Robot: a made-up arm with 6 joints.
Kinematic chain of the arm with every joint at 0, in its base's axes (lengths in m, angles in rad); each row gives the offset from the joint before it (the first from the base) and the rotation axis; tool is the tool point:
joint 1: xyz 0 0 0.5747 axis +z
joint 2: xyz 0 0 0 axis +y
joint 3: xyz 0 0 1.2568 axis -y
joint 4: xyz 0 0 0 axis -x
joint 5: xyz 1.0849 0 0 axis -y
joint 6: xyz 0 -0.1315 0 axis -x
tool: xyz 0 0 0
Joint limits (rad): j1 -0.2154..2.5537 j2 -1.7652..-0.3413 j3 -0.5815..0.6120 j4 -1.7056..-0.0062 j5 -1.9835..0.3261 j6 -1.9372..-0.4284
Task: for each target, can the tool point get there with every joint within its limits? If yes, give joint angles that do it. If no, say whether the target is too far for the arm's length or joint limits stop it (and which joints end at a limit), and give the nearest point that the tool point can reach.
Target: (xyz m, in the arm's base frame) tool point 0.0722 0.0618 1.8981
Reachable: yes | joints 1.5371 -0.8223 -0.2765 -1.0090 -1.7873 -1.1449
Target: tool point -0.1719 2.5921 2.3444
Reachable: no: too far | nearest point -0.0435 0.6556 1.9691 | short by 1.977 m
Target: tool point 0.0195 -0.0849 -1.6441
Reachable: no: joint limits stop it (at a limit: joint 2, joint 3) | nearest point 0.1571 -0.6840 1.2869 | short by 2.995 m
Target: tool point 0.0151 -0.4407 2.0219
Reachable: yes | joints 1.4963 -1.0845 -0.0652 -1.1985 -1.6086 -1.4453
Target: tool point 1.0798 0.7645 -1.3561
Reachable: no: joint limits stop it (at a limit: joint 2, joint 3) | nearest point 0.4912 0.3477 1.3732 | short by 2.823 m
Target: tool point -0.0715 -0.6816 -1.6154
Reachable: no: joint limits stop it (at a limit: joint 2, joint 3) | nearest point -0.0732 -0.6980 1.2869 | short by 2.902 m
